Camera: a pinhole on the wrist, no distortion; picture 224 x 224 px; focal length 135.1 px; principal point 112.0 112.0 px. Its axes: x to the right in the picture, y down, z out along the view. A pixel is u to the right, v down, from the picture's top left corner.
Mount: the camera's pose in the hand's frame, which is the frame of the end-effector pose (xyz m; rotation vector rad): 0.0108 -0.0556 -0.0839 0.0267 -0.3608 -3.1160
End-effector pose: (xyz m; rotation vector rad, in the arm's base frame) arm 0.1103 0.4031 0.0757 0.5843 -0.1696 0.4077
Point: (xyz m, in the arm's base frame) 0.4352 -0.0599 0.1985
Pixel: outside the picture
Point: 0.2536 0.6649 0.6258
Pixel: 9 7
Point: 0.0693 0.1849 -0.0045
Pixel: outside the picture
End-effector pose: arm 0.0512 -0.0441 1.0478 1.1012 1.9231 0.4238
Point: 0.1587 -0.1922 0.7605
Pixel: 115 212
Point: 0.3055 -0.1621 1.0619
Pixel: 184 85
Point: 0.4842 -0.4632 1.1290
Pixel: outside the picture
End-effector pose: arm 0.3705 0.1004 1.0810 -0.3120 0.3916 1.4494
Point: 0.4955 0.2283 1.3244
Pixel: 107 163
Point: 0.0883 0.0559 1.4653
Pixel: 180 40
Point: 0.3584 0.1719 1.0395
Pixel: 4 32
